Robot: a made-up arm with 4 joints.
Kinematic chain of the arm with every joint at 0, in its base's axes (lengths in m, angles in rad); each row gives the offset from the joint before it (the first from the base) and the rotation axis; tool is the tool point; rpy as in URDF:
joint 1: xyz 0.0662 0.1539 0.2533 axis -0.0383 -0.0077 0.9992
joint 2: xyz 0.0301 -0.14 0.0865 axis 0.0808 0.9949 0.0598
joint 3: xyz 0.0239 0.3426 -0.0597 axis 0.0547 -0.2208 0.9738
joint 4: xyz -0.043 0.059 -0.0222 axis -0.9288 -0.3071 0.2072
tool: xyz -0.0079 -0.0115 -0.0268 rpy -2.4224 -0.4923 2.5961
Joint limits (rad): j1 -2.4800..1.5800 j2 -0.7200..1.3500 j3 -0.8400..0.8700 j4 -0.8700..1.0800
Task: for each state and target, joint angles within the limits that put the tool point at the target. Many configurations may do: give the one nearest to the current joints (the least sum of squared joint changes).
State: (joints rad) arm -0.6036 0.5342 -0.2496 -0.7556
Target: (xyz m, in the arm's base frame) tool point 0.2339 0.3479 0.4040
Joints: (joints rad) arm -1.0603 1.2533 0.3140 -0.6497
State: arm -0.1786 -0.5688 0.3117 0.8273
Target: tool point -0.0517 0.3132 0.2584
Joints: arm 0.5361 0.2842 0.8700 1.0658
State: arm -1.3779 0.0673 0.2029 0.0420
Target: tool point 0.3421 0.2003 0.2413
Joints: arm -1.3405 0.0121 -0.3815 -0.4587
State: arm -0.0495 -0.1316 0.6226 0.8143
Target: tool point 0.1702 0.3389 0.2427
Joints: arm -0.4046 -0.1343 0.4963 0.9684
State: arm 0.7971 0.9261 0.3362 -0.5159
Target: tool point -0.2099 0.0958 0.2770
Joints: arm 1.5657 0.5735 -0.0648 -0.6971
